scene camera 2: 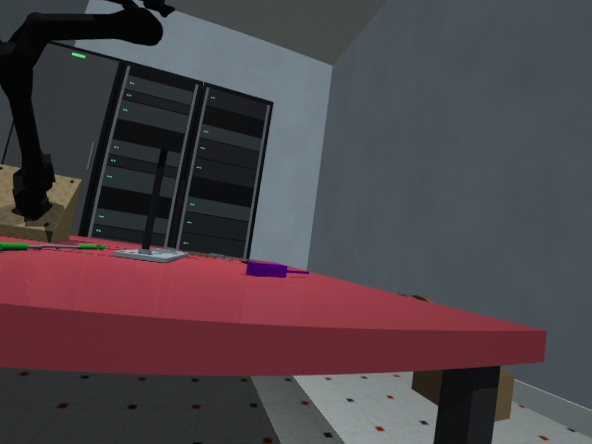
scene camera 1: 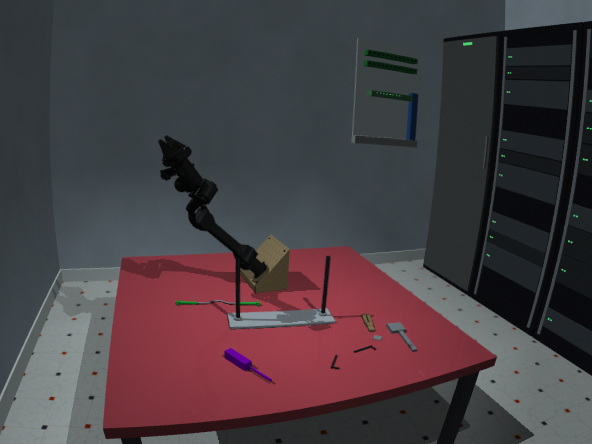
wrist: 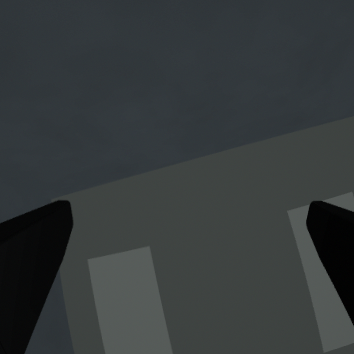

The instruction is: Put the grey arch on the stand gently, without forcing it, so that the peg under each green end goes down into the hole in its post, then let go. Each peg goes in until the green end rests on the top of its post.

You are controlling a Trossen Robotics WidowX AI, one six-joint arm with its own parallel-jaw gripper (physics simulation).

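Places are measured from the arm's base along level axes (x ahead, y left, z up), in centimetres.
Where they show: gripper, fingertip midpoint: (scene camera 1: 162,138) (wrist: 192,213); arm's base at its link origin: (scene camera 2: 32,208) (scene camera 1: 260,270).
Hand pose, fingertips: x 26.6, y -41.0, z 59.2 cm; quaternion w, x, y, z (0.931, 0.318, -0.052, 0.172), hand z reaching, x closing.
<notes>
Each offset is from my fingertips to the top centre of the thing.
The grey arch with green ends (scene camera 1: 188,303) (scene camera 2: 90,247) lies on the red table, behind and to the left of the stand in the scene camera 1 view. Its right green end shows just right of the stand's left post. The stand has a pale base (scene camera 1: 255,320) (scene camera 2: 161,258) and two upright black posts; its right post @(dx +6.7, dy +59.6, dz -42.5 cm) (scene camera 1: 326,285) and left post @(dx +5.8, dy +26.7, dz -42.5 cm) (scene camera 1: 238,290) have nothing on them. My gripper (scene camera 1: 164,139) (wrist: 192,213) is open and empty, high above the table's back left, far from the arch. Part of it is cut off in the scene camera 2 view.
A wooden angled block (scene camera 1: 274,270) (scene camera 2: 65,220) stands at the arm's base behind the stand. A purple screwdriver-like tool @(dx +37.4, dy +25.5, dz -64.1 cm) (scene camera 1: 238,359) (scene camera 2: 266,269) lies in front of the stand. A grey hammer @(dx +29.2, dy +83.6, dz -65.6 cm) (scene camera 1: 396,327), a tan clip @(dx +15.5, dy +75.3, dz -65.7 cm) (scene camera 1: 368,322) and small black angled pieces lie to the right.
</notes>
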